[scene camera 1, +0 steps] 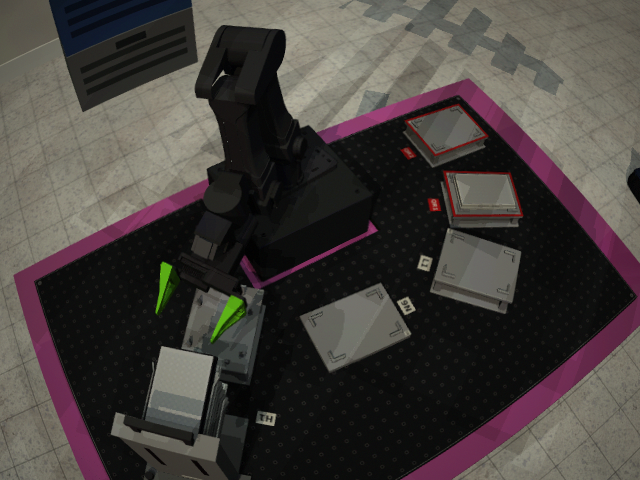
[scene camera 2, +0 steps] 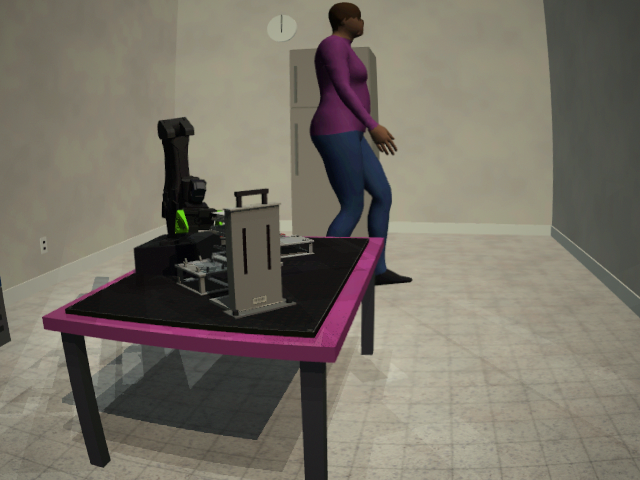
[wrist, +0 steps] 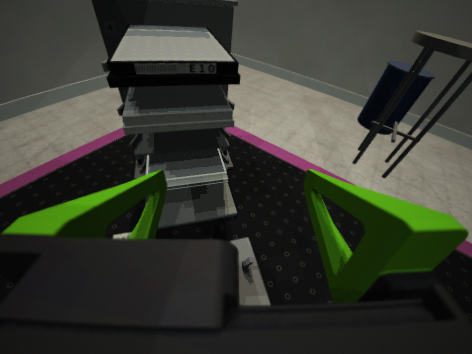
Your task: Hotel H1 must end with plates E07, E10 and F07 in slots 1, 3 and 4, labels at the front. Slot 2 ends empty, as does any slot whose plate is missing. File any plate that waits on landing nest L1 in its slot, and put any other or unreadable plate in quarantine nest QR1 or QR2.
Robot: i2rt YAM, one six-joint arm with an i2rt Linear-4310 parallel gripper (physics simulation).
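Frame: origin at the arm's base, x ahead, y left, z up, level; metres.
Seen in the pictures: gripper, fingertip midpoint: (scene camera 1: 183, 328) (scene camera 2: 204, 230) (wrist: 235, 177); arm's base at its link origin: (scene camera 1: 285, 180) (scene camera 2: 177, 238).
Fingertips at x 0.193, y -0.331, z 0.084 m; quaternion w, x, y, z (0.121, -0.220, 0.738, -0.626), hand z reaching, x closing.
Pixels of each thing's top centre, then the offset from my fingertips to it.
- black-edged plate at its top centre: (wrist: 172, 38) (scene camera 1: 178, 389) dz +0.054, dx +0.102, dy -0.065 m
- Landing nest L1 at its top centre: (scene camera 1: 481, 262) (scene camera 2: 285, 238) dz -0.121, dx +0.157, dy +0.526 m
- nest QR2 at its top centre: (scene camera 1: 448, 126) dz -0.131, dx -0.143, dy +0.745 m
- pale plate at its top centre: (scene camera 1: 485, 189) dz -0.122, dx +0.038, dy +0.670 m
- low nest N6 at its top centre: (scene camera 1: 356, 324) dz -0.159, dx +0.092, dy +0.274 m
Hotel H1 (scene camera 1: 175, 457) (scene camera 2: 255, 253) (wrist: 165, 12) stands at the near left mat edge. In the wrist view, a black-edged plate (wrist: 175, 47) labelled E10 is in its top slot, beside a small 4, label facing me. The slot below holds a clear plate (wrist: 177, 121) with no readable label. The slot under that looks empty. A clear plate (wrist: 192, 179) is in the lowest slot, also with no readable label. My gripper (scene camera 1: 185, 327) (wrist: 235, 177) is open and empty, short of the hotel. Landing nest L1 (scene camera 1: 480, 268) and nest QR2 (scene camera 1: 447, 129) are empty. QR1 holds a pale plate (scene camera 1: 485, 190).
A grey pegged stand (scene camera 1: 235, 356) is between the arm base and the hotel, partly under my gripper. A low nest N6 (scene camera 1: 356, 328) lies in the middle of the mat. A person (scene camera 2: 343, 93) stands behind the table. A stool (wrist: 445, 44) and a blue bin (wrist: 395, 100) are beyond it.
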